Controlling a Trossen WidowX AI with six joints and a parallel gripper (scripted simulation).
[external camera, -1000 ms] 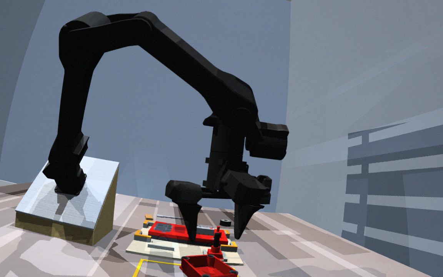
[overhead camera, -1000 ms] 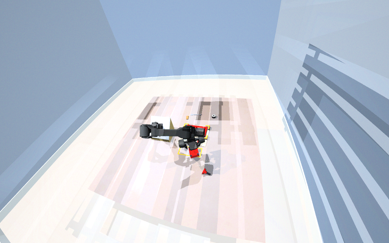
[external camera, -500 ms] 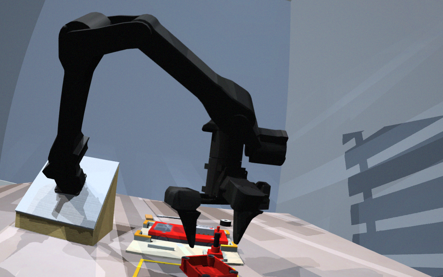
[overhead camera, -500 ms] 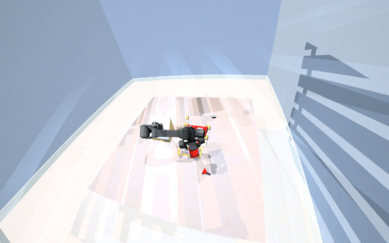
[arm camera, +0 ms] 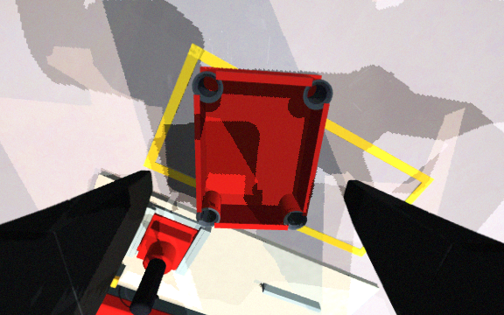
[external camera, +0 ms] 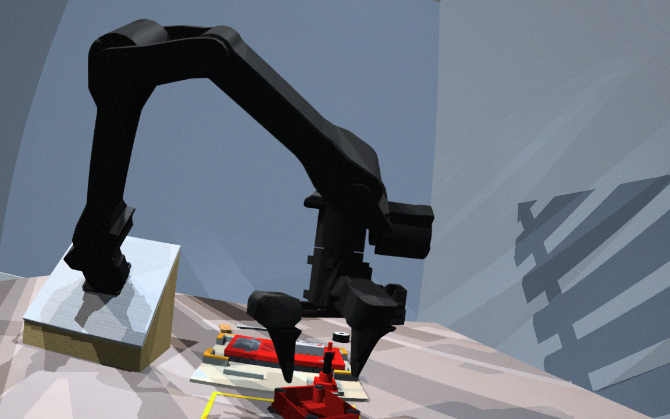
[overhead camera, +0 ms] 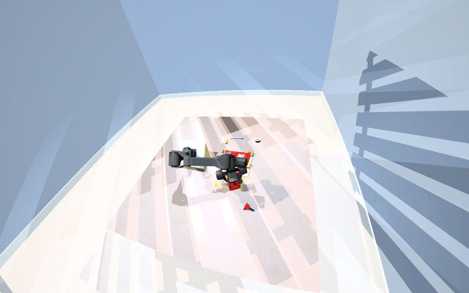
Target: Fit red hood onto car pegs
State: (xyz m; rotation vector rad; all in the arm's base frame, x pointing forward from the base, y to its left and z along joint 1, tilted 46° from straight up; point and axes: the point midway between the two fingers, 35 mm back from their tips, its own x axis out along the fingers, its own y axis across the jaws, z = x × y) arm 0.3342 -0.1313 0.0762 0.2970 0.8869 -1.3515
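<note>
My gripper tip is now 10 mm past the red hood and 40 mm above it. Also, from my gripper tip: grey engine block: 10 mm ahead, 220 mm to the left, 30 mm below; red cone-shaped part: 110 mm ahead, 160 mm to the right, 40 mm below; white jig: 30 mm behind, 190 mm to the left, 40 mm below.
</note>
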